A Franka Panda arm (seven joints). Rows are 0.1 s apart.
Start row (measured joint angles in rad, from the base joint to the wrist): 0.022, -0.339, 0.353, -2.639, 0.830, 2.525, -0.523
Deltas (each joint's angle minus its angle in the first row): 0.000, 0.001, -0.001, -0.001, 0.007, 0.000, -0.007; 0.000, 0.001, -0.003, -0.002, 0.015, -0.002, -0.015; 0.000, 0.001, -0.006, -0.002, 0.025, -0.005, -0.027; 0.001, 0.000, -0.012, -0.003, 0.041, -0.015, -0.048; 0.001, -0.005, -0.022, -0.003, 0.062, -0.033, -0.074; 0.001, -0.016, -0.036, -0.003, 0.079, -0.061, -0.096; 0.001, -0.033, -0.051, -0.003, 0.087, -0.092, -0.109; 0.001, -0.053, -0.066, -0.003, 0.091, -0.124, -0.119; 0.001, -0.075, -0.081, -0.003, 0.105, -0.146, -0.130; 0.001, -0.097, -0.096, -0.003, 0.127, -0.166, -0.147
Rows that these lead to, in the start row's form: 0.022, -0.338, 0.352, -2.640, 0.837, 2.525, -0.530; 0.022, -0.338, 0.350, -2.641, 0.845, 2.523, -0.538; 0.022, -0.338, 0.347, -2.641, 0.855, 2.520, -0.550; 0.023, -0.339, 0.341, -2.642, 0.871, 2.510, -0.571; 0.023, -0.344, 0.331, -2.642, 0.892, 2.492, -0.597; 0.023, -0.355, 0.317, -2.642, 0.909, 2.464, -0.619; 0.023, -0.372, 0.302, -2.642, 0.917, 2.433, -0.632; 0.023, -0.392, 0.287, -2.642, 0.921, 2.401, -0.642; 0.023, -0.414, 0.272, -2.642, 0.935, 2.379, -0.653; 0.023, -0.436, 0.257, -2.642, 0.957, 2.359, -0.670
